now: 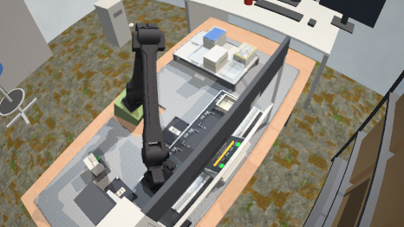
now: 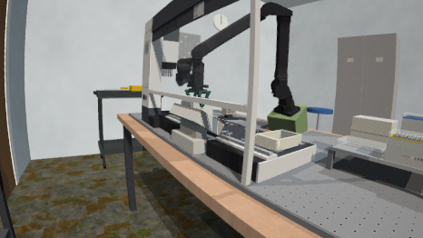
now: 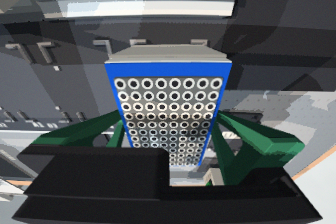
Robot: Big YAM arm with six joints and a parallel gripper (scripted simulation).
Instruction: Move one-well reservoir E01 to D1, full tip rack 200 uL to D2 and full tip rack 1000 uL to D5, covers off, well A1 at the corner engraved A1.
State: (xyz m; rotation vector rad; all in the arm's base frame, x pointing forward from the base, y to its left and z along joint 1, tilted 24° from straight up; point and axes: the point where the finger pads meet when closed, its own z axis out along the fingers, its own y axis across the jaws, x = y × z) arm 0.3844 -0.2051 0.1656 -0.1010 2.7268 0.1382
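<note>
The blue tip rack is 10 mm to the right of my hand and 10 mm behind it. From my hand the other things lie so: regrip nest RG (230 mm to the left, 190 mm behind, 120 mm below); dark pad labelled LP1 (190 mm to the right, 130 mm behind, 110 mm below); white label (230 mm to the left, 190 mm behind, 110 mm below).
</note>
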